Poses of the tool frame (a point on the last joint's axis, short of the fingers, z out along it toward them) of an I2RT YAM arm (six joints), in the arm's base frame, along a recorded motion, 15 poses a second.
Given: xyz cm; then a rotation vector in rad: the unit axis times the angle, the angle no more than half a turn.
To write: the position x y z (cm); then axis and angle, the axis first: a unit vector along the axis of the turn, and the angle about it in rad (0 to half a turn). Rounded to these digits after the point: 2 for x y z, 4 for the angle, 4 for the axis.
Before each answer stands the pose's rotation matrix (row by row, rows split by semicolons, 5 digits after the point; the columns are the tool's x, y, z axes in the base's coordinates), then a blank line. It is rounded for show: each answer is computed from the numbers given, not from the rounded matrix.
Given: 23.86, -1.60, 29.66, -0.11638, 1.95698, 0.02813
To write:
-0.37518 -0.09503 0.92207; -0.06849 0.99485 0.07467; -0.92442 -0.03514 -0.37976

23.86, -1.60, 29.66, -0.0594, 0.9981, 0.0143, 1.9606
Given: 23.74, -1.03, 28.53, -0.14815, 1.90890, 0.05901
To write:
-0.32996 -0.13211 0.93470; -0.07413 0.99073 0.11386; -0.94108 -0.03172 -0.33669

23.74, -1.03, 28.53, -0.0773, 0.9965, 0.0308, 1.9155
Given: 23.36, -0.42, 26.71, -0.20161, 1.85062, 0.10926
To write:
-0.27468 -0.19446 0.94166; -0.08231 0.98050 0.17847; -0.95801 -0.02848 -0.28533

23.36, -0.42, 26.71, -0.1081, 0.9924, 0.0586, 1.8648
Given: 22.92, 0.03, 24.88, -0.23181, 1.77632, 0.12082
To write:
-0.20239 -0.22179 0.95386; -0.09059 0.97408 0.20727; -0.97511 -0.04446 -0.21723

22.92, 0.03, 24.88, -0.1291, 0.9893, 0.0673, 1.7955
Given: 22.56, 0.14, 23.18, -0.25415, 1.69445, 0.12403
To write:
-0.12147 -0.23873 0.96346; -0.09589 0.96893 0.22800; -0.98795 -0.06469 -0.14058

22.56, 0.14, 23.18, -0.1479, 0.9864, 0.0722, 1.7179
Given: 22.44, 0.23, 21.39, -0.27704, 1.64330, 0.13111
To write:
-0.07044 -0.25736 0.96375; -0.10129 0.96300 0.24975; -0.99236 -0.08002 -0.09390

22.44, 0.23, 21.39, -0.1657, 0.9830, 0.0784, 1.6716
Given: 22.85, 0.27, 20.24, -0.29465, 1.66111, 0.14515
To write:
-0.08819 -0.27664 0.95692; -0.10648 0.95777 0.26708; -0.99040 -0.07834 -0.11392

22.85, 0.27, 20.24, -0.1740, 0.9810, 0.0857, 1.6933
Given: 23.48, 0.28, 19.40, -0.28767, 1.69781, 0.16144
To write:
-0.12606 -0.28125 0.95132; -0.09692 0.95787 0.27035; -0.98728 -0.05812 -0.14801

23.48, 0.28, 19.40, -0.1663, 0.9816, 0.0933, 1.7296
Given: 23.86, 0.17, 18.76, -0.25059, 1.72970, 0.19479
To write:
-0.16259 -0.27514 0.94756; -0.05750 0.96135 0.26928; -0.98502 -0.01071 -0.17212

23.86, 0.17, 18.76, -0.1425, 0.9836, 0.1108, 1.7586
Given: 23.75, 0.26, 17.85, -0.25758, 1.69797, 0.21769
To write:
-0.13398 -0.29338 0.94656; -0.04511 0.95599 0.28992; -0.98996 -0.00385 -0.14132

23.75, 0.26, 17.85, -0.1488, 0.9808, 0.1257, 1.7311
